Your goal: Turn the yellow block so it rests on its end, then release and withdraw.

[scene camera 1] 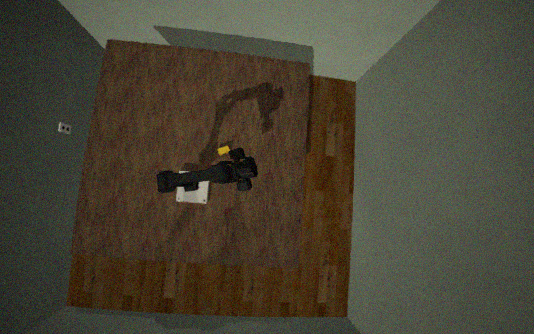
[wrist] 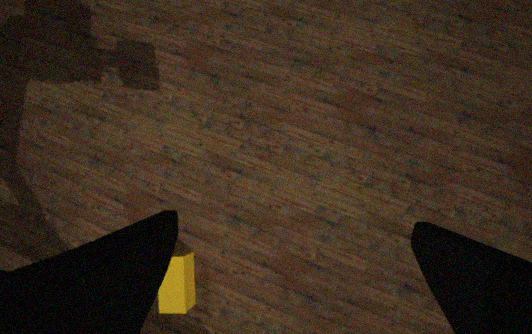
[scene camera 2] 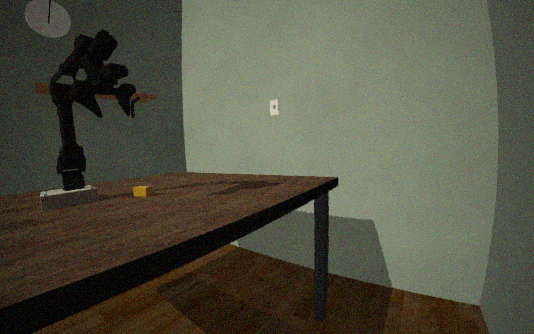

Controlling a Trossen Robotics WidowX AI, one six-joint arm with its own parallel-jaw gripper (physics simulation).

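The yellow block (scene camera 1: 223, 150) (scene camera 2: 142, 191) (wrist: 176, 287) lies on its long side on the brown table (scene camera 1: 145, 95) (scene camera 2: 100, 230). In the wrist view it is at the lower left, partly hidden behind the left finger. My gripper (scene camera 1: 241, 169) (scene camera 2: 115, 116) (wrist: 297, 228) is open, with nothing between its fingers. It hangs high above the table, well above the block's height and apart from it. In the first scene view the block is just up and left of the gripper.
The arm's pale base plate (scene camera 1: 198, 197) (scene camera 2: 70, 199) is on the table near the block. The arm's shadow (scene camera 1: 270, 100) falls across the table. A brown wall shelf (scene camera 2: 145, 98) shows behind the arm. A table leg (scene camera 2: 321, 260) is under the right corner.
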